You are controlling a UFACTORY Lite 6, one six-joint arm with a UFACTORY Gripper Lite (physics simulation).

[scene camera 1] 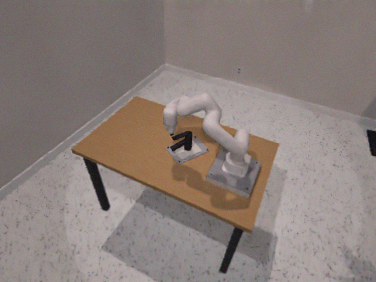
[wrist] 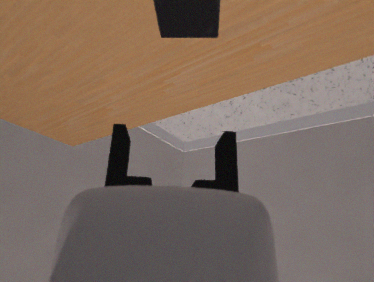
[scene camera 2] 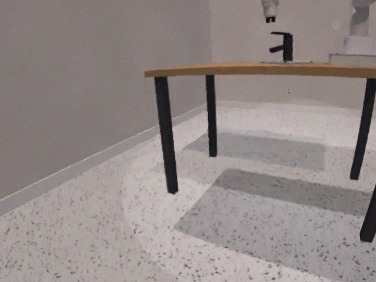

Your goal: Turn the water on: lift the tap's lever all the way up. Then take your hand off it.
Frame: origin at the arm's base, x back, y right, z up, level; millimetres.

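Seen in the pictures: hand at its tool point: (scene camera 1: 170, 131) (wrist: 173, 158) (scene camera 2: 270, 20); arm's base at its link origin: (scene camera 1: 233, 166) (scene camera 2: 356, 54).
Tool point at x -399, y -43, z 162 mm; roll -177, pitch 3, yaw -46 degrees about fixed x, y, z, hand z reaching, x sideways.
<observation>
Offsets run from my tool point to a thing's middle. "spot": to the spot under its first point.
A black tap {spot: dz -121, dx +86, dy +79 mm} (scene camera 1: 188, 142) (scene camera 2: 288, 47) stands upright on a pale plate {spot: dz -200, dx +99, dy +22 mm} (scene camera 1: 186, 157). Its lever {dz -59, dx +42, dy +53 mm} (scene camera 1: 180, 136) (scene camera 2: 280, 33) juts out from the top, close to level, above the slanted spout {dz -132, dx +35, dy +43 mm} (scene camera 1: 177, 145) (scene camera 2: 276, 49). My gripper (scene camera 1: 172, 134) (scene camera 2: 270, 20) (wrist: 173, 134) is open, its two black fingers apart with nothing between them. It is a little above the lever's free end in the second scene view, apart from it. A dark block end, apparently part of the tap, shows at the top of the wrist view; which part I cannot tell.
The tap's plate lies on the wooden table (scene camera 1: 120, 135) (scene camera 2: 190, 71) (wrist: 75, 75). The arm's grey base plate (scene camera 1: 220, 177) is at the right of the tap. The white arm arches above the table. Grey walls stand beyond the table.
</observation>
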